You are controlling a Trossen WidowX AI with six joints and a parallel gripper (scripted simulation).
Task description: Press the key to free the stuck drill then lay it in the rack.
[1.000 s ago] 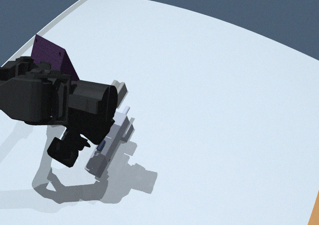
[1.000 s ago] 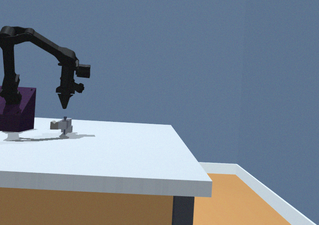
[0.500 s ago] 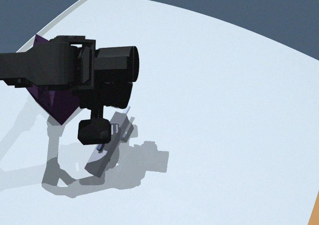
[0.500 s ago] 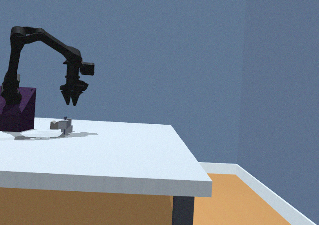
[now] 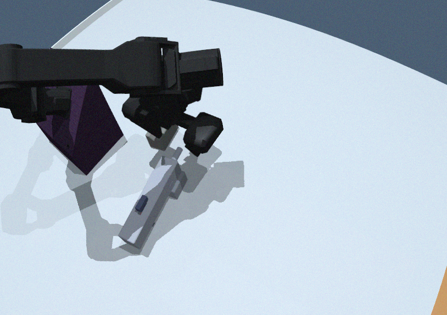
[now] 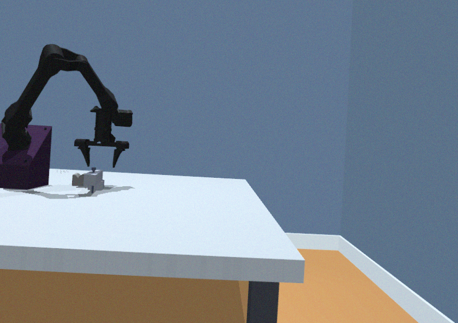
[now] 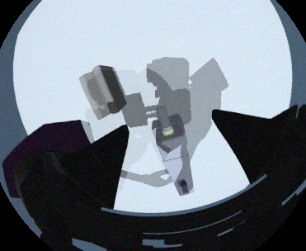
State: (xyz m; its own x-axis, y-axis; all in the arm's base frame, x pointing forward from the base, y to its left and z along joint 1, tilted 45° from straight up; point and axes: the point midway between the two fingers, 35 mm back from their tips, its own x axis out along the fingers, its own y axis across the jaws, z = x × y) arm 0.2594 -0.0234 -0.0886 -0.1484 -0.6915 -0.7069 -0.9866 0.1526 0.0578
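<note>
Now: gripper tip 60 mm to the left of the drill and 30 mm above it. From my gripper tip the other things lie so: grey rack: 90 mm behind, 60 mm below, 50 mm to the left; blue key: 140 mm to the right, 20 mm below; long housing: 110 mm to the right, 30 mm below.
</note>
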